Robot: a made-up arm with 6 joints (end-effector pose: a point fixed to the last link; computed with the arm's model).
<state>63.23 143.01 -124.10 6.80 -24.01 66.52</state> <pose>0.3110 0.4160 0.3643 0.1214 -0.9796 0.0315 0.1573</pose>
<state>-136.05 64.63 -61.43 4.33 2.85 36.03</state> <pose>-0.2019 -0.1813 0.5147 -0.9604 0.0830 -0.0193 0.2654</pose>
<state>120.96 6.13 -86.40 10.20 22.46 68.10</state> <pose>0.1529 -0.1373 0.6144 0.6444 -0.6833 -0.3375 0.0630</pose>
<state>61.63 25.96 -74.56 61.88 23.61 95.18</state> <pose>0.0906 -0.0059 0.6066 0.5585 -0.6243 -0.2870 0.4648</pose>
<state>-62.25 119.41 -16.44 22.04 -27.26 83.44</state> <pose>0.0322 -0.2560 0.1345 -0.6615 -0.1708 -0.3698 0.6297</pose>
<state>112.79 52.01 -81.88 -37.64 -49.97 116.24</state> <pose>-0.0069 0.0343 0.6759 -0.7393 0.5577 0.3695 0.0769</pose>
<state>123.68 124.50 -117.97 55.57 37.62 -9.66</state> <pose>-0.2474 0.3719 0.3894 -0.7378 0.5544 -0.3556 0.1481</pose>
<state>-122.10 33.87 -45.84 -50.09 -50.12 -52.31</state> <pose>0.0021 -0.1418 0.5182 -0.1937 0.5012 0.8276 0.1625</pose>
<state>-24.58 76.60 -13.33 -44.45 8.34 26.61</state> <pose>0.1840 -0.1063 0.2166 -0.1841 -0.5399 0.7085 0.4156</pose>
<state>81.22 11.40 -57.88 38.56 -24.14 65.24</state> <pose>0.1185 -0.0993 0.5852 0.3907 -0.7537 -0.5130 0.1269</pose>
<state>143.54 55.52 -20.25 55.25 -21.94 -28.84</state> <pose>-0.1069 0.1687 0.3495 -0.5180 0.7128 -0.3335 0.3353</pose>
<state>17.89 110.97 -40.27 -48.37 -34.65 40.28</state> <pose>0.3040 0.1180 0.2242 0.0386 -0.8094 0.5854 0.0260</pose>
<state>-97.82 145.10 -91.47 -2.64 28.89 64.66</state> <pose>-0.0901 -0.4403 0.1021 -0.6182 -0.1569 -0.3241 0.6987</pose>
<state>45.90 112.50 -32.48 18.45 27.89 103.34</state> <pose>0.2114 0.0804 0.1363 -0.2782 -0.3562 0.2973 0.8410</pose>
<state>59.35 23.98 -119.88 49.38 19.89 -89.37</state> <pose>-0.0766 -0.1834 0.6574 0.5463 0.5220 0.0517 0.6530</pose>
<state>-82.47 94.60 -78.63 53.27 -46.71 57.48</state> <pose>-0.0804 -0.3719 0.4801 0.8770 0.2300 0.3704 0.2018</pose>
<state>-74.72 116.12 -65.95 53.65 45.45 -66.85</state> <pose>0.1323 -0.3218 0.2214 -0.3201 -0.7125 0.3667 0.5054</pose>
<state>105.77 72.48 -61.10 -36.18 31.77 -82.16</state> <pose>0.0108 0.2495 0.3767 -0.0531 -0.0594 -0.3648 0.9277</pose>
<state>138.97 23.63 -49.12 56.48 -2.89 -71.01</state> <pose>-0.0282 0.0657 0.5355 -0.3448 0.7748 0.0902 0.5222</pose>
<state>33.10 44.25 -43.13 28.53 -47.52 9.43</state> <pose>0.1768 -0.0138 0.5526 0.4258 0.8848 0.0215 0.1882</pose>
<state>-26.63 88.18 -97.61 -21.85 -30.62 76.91</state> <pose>0.2766 -0.1697 0.6308 0.5537 0.8116 -0.0299 0.1837</pose>
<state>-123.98 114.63 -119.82 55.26 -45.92 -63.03</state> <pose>-0.3003 -0.3151 0.5391 -0.7863 0.4815 0.2539 0.2921</pose>
